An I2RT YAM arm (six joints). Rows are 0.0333 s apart.
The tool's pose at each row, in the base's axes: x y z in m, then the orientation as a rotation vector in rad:
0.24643 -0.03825 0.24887 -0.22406 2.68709 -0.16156
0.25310 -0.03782 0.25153 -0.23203 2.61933 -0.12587
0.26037 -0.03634 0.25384 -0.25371 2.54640 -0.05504
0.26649 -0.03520 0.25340 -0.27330 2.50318 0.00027
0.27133 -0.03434 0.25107 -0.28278 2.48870 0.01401
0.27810 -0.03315 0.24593 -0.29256 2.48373 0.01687
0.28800 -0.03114 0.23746 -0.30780 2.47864 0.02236
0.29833 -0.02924 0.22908 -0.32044 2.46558 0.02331
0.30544 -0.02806 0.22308 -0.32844 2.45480 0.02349
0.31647 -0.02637 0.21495 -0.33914 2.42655 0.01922
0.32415 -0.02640 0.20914 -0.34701 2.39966 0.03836
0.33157 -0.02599 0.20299 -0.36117 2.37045 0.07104
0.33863 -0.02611 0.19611 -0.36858 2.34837 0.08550
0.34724 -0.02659 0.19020 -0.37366 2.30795 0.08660
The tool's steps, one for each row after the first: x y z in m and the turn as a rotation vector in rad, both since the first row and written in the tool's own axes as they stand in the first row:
-0.00713 -0.00085 0.00047 -0.01907 -0.07068 -0.00054
-0.01484 -0.00070 0.00143 -0.06635 -0.14867 -0.00558
-0.02032 -0.00033 0.00439 -0.10633 -0.19473 -0.01156
-0.02382 0.00023 0.00851 -0.11690 -0.20952 -0.01658
-0.02795 0.00127 0.01597 -0.12029 -0.21413 -0.02347
-0.03363 0.00319 0.02771 -0.12656 -0.21867 -0.03401
-0.03971 0.00494 0.03956 -0.12842 -0.23096 -0.04360
-0.04378 0.00605 0.04794 -0.12911 -0.24118 -0.04985
-0.05055 0.00746 0.05989 -0.12560 -0.26830 -0.05944
-0.05498 0.00729 0.06843 -0.13934 -0.29553 -0.06304
-0.05912 0.00763 0.07714 -0.16454 -0.32505 -0.06930
-0.06254 0.00760 0.08639 -0.17542 -0.34700 -0.07332
-0.06768 0.00688 0.09546 -0.17457 -0.38680 -0.07861

